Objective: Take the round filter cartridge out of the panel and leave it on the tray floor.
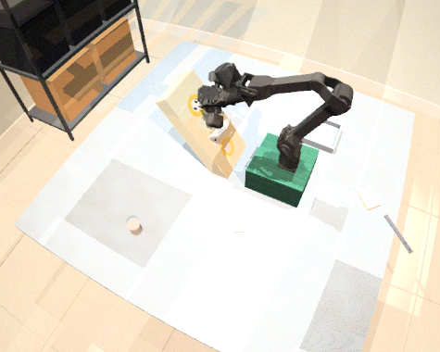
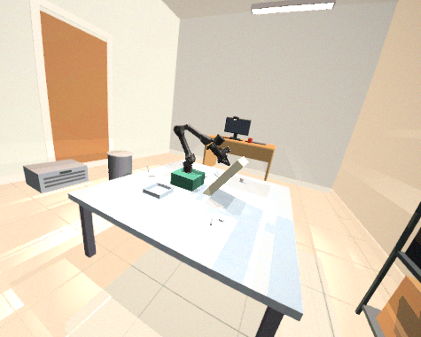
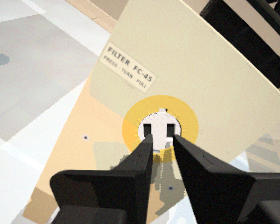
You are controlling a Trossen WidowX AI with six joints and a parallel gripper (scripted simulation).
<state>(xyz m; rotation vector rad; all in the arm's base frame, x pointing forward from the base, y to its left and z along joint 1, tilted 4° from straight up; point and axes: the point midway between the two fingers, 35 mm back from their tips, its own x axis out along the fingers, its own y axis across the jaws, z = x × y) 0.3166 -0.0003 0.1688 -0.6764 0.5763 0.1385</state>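
Now: gripper tip 20 mm short of the round filter cartridge and 20 mm above it. The rest, counted from my gripper tip: cream service panel 20 mm behind, 90 mm below; flat card 670 mm behind, 40 mm to the right, 240 mm below; tray 410 mm behind, 270 mm to the right, 230 mm below.
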